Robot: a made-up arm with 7 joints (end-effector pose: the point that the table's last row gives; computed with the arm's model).
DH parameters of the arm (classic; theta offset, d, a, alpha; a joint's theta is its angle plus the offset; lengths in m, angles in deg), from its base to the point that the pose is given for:
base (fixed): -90 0.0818 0 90
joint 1: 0 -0.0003 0.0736 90
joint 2: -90 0.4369 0.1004 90
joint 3: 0 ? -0.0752 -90
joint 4: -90 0.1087 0.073 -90
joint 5: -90 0.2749 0.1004 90
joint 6: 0 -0.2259 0.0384 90
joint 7: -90 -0.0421 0.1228 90
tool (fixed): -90 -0.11 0 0
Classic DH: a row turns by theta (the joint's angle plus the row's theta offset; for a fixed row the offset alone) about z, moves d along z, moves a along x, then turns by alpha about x.
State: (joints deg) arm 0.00 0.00 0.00 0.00 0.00 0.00 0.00
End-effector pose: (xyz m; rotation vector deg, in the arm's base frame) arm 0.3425 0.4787 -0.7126 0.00 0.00 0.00
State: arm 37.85 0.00 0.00 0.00 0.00 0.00 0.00
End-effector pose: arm 0.3425 -0.1094 -0.8392 -37.85 0.00 0.00
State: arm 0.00 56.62 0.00 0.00 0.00 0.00 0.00
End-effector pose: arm 0.6498 -0.0555 -0.7126 0.00 0.00 -56.62
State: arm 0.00 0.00 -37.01 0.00 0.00 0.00 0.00
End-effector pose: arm 0.5090 0.4787 -0.4950 0.00 -37.01 0.00
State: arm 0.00 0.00 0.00 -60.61 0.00 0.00 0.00
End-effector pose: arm -0.1864 0.5402 -0.7126 0.00 0.00 60.61
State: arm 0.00 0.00 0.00 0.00 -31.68 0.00 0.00
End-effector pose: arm 0.3425 0.2961 -0.8587 -31.68 0.00 0.00
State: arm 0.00 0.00 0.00 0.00 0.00 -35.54 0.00
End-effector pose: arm 0.2484 0.4787 -0.7094 0.00 35.54 0.00
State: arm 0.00 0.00 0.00 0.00 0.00 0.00 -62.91
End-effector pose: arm 0.3425 0.5098 -0.5434 62.91 0.00 0.00
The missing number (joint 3, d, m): 0.1306
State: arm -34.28 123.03 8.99 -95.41 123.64 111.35 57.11
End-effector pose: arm 0.4651 -0.1382 -0.4667 68.75 41.43 -145.36
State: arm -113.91 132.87 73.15 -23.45 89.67 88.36 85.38
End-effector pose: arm 0.1836 0.8473 -0.1042 -9.45 -138.82 8.37
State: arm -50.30 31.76 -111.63 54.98 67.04 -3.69 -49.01
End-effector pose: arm -0.1599 0.1860 0.0599 -75.47 149.75 -21.67
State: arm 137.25 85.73 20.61 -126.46 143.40 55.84 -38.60
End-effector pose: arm 0.5154 -0.0766 0.2923 46.90 -35.15 -27.20
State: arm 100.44 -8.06 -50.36 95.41 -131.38 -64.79 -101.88
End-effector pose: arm 0.1475 -0.7876 0.5229 -18.52 -123.65 -87.03
